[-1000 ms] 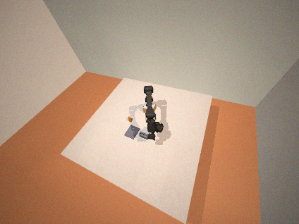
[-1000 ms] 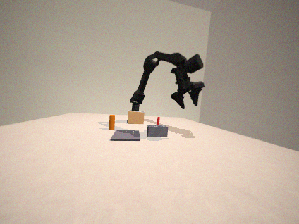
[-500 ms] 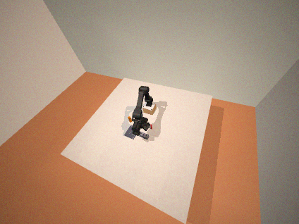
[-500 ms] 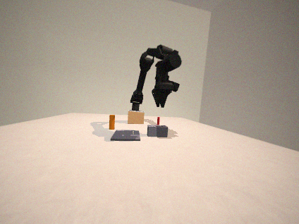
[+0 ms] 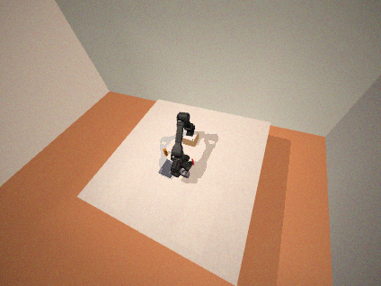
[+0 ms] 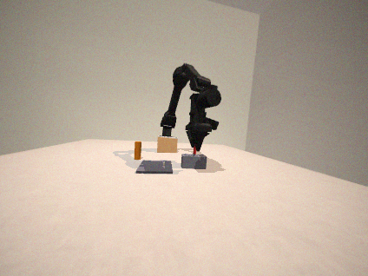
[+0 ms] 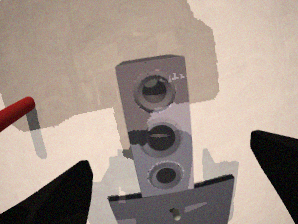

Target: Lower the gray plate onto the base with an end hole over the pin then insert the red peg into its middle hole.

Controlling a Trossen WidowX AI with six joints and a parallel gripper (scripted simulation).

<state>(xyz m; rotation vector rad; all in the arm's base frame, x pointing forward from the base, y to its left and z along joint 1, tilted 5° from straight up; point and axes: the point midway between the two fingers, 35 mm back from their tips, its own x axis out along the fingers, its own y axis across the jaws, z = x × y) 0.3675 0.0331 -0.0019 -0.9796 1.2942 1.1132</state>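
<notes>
My gripper tip is now 40 mm above the gray plate. The rest, counted from my gripper tip: base: 130 mm to the right, 70 mm below, 30 mm behind; red peg: 110 mm behind, 50 mm to the left, 40 mm below; orange cylinder: 210 mm to the right, 160 mm behind, 40 mm below.
</notes>
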